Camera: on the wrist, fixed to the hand. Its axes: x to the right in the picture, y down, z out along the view.
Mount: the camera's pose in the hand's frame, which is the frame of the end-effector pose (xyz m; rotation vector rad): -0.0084 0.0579 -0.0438 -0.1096 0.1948 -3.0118
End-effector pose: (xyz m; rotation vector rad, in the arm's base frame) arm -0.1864 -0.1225 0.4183 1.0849 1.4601 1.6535
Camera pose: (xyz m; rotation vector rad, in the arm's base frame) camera -0.2199 -0.1575 0.4730 -1.3390 1.0225 -0.5679
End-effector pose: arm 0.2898 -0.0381 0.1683 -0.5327 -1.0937 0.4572
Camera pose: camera 0.3217 -0.0053 0.1113 1.2021 -0.6267 -2.1782
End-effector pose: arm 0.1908 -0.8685 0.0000 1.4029 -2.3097 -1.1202
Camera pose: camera 0.1799 -0.8684 0.0723 -2.2005 -1.1856 0.3397
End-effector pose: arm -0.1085 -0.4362 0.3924 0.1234 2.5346 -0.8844
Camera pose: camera -0.1047 -0.3632 0.3935 2.3155 -0.3255 0.5340
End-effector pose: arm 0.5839 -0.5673 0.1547 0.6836 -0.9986 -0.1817
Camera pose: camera 0.6060 -0.4990 0.1682 1.4450 1.0847 -2.5538
